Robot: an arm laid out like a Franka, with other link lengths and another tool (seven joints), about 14 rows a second.
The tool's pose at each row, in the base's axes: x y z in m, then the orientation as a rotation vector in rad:
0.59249, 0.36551, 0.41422, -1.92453, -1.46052, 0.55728
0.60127, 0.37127, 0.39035, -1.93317, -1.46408, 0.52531
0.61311, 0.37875, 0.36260, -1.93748, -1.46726, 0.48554
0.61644, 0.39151, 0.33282, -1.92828, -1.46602, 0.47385
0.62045, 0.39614, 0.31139, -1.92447, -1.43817, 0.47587
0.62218, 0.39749, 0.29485, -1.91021, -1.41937, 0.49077
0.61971, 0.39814, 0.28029, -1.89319, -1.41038, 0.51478
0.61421, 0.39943, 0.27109, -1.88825, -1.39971, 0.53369
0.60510, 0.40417, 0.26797, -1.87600, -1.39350, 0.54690
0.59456, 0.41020, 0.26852, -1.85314, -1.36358, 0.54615
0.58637, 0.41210, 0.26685, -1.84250, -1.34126, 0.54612
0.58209, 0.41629, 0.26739, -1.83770, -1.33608, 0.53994
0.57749, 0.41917, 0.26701, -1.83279, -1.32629, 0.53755
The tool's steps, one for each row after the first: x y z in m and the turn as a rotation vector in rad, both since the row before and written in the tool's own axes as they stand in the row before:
0.00685, 0.02204, 0.01213, -0.01737, 0.01760, -0.00594
0.00879, 0.02642, 0.01381, -0.01681, 0.02351, -0.01025
0.01041, 0.02080, 0.02279, 0.00345, 0.01015, -0.00765
0.00340, 0.01692, 0.01410, 0.01682, 0.01383, 0.01192
0.00010, 0.01262, 0.01091, 0.02391, 0.00277, 0.00578
-0.00169, 0.00872, 0.01181, 0.02390, -0.00795, 0.00238
-0.00145, 0.00296, 0.01028, 0.01440, -0.00604, 0.00824
0.00122, -0.00429, 0.00976, 0.01575, -0.00346, 0.00040
0.00231, -0.00802, 0.00884, 0.03095, 0.01983, 0.00139
-0.00116, -0.00399, 0.00750, 0.01856, 0.01345, 0.00482
0.00245, -0.00358, 0.00417, 0.00424, 0.00755, -0.00225
0.00100, -0.00283, 0.00454, 0.00761, 0.00753, 0.00122

